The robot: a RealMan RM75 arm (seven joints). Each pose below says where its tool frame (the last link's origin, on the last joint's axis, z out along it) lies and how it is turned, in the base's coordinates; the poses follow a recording.
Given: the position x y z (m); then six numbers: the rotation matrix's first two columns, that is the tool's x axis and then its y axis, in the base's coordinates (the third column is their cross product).
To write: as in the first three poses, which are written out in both.
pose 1, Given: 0.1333 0.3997 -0.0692 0.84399 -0.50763 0.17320 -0.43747 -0.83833 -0.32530
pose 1, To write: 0.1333 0.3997 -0.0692 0.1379 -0.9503 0.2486 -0.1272
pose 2, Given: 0.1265 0.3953 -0.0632 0.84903 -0.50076 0.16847 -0.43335 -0.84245 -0.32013
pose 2, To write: 0.1265 0.3953 -0.0632 0.1363 -0.9518 0.2454 -0.1236
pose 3, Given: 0.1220 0.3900 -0.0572 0.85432 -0.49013 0.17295 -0.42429 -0.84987 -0.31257
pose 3, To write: 0.1220 0.3900 -0.0572 0.1327 -0.9537 0.2397 -0.1240
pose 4, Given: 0.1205 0.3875 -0.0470 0.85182 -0.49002 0.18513 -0.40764 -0.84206 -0.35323
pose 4, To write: 0.1205 0.3875 -0.0470 0.1523 -0.9501 0.2362 -0.1353
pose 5, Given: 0.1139 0.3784 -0.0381 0.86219 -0.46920 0.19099 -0.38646 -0.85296 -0.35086
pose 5, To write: 0.1139 0.3784 -0.0381 0.1521 -0.9529 0.2245 -0.1360
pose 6, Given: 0.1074 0.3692 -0.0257 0.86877 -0.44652 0.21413 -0.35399 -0.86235 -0.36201
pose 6, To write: 0.1074 0.3692 -0.0257 0.1575 -0.9537 0.2098 -0.1469
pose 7, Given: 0.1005 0.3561 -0.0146 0.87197 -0.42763 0.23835 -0.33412 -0.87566 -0.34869
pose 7, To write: 0.1005 0.3561 -0.0146 0.1499 -0.9558 0.1992 -0.1559
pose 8, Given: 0.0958 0.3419 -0.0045 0.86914 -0.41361 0.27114 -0.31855 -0.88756 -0.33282
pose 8, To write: 0.0958 0.3419 -0.0045 0.1400 -0.9565 0.1914 -0.1697
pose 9, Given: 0.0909 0.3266 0.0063 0.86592 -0.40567 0.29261 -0.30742 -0.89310 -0.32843
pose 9, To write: 0.0909 0.3266 0.0063 0.1367 -0.9562 0.1864 -0.1797
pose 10, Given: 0.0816 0.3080 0.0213 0.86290 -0.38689 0.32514 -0.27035 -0.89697 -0.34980
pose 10, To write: 0.0816 0.3080 0.0213 0.1478 -0.9537 0.1723 -0.1971
